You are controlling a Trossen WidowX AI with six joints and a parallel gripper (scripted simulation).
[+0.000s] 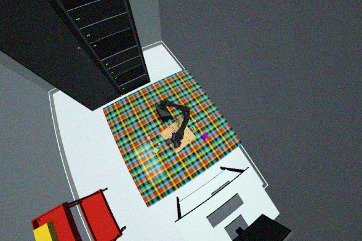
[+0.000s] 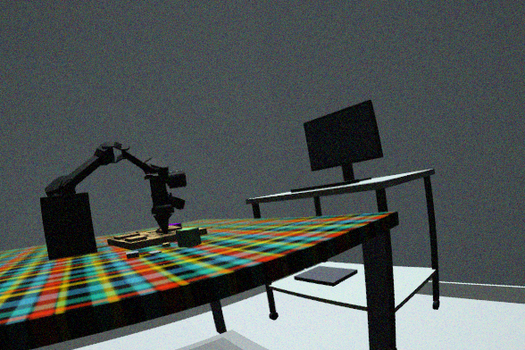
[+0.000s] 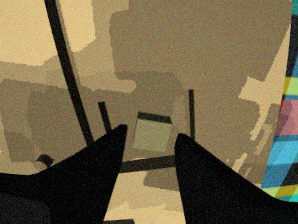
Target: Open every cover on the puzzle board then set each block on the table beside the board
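My gripper tip is 14 cm past the grey piece, 26 cm to the left of it and 2 cm above it. Also, from my gripper tip: bright green block 4 cm behind, 27 cm to the left, 2 cm below; then purple block 9 cm ahead, 34 cm to the left, 1 cm below; then pale green block 3 cm ahead, 23 cm to the right.
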